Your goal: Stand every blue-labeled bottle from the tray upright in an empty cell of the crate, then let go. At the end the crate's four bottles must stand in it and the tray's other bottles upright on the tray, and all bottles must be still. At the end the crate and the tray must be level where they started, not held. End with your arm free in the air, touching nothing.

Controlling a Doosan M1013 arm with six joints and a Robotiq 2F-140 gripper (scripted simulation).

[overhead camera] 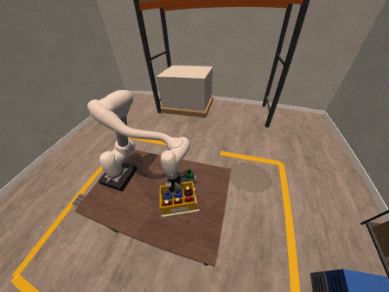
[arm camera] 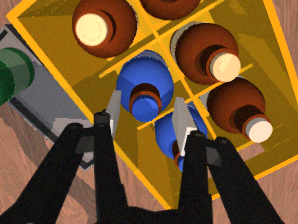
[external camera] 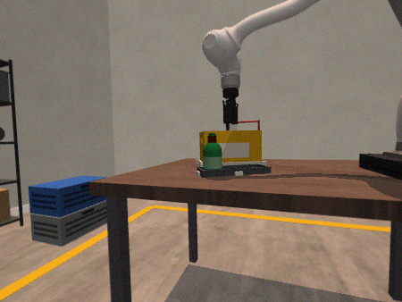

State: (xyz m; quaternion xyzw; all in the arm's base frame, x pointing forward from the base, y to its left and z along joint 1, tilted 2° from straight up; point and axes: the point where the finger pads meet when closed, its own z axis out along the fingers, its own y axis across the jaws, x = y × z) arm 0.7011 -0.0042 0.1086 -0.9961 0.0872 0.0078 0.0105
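Now: hand 9 cm above the yellow crate, 4 cm to the left of it and 2 cm short of it. The rest, counted from my hand: green-labeled bottle (22 cm to the left, 9 cm below, 2 cm ahead); then tray (17 cm to the left, 16 cm below, 5 cm behind).
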